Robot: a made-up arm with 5 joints.
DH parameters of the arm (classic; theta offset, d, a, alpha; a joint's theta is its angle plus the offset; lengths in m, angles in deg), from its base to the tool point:
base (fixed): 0 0.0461 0 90
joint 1: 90 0.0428 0.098 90
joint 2: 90 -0.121 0.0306 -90
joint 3: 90 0.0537 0.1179 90
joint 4: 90 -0.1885 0.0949 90
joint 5: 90 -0.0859 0.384 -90
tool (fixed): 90 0.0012 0 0
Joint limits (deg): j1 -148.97..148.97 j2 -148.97..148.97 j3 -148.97..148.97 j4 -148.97..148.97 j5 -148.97..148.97
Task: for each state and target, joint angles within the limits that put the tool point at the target. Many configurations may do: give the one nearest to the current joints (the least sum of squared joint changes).
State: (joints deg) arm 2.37 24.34 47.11 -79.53 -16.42
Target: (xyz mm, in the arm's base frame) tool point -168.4 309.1 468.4
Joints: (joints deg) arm -29.66 44.15 73.66 -94.65 -39.44
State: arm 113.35 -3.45 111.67 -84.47 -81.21
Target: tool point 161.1 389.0 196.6
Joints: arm 109.16 -9.74 107.45 -79.29 -68.82
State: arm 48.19 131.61 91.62 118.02 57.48
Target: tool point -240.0 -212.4 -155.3
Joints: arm 74.10 148.97 94.87 98.10 25.94
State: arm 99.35 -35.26 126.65 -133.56 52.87
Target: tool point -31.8 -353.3 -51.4
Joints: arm 96.95 -52.60 132.44 -123.79 76.19
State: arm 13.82 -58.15 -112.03 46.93 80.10
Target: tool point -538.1 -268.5 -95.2
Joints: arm 63.92 -30.17 -92.54 58.91 100.05
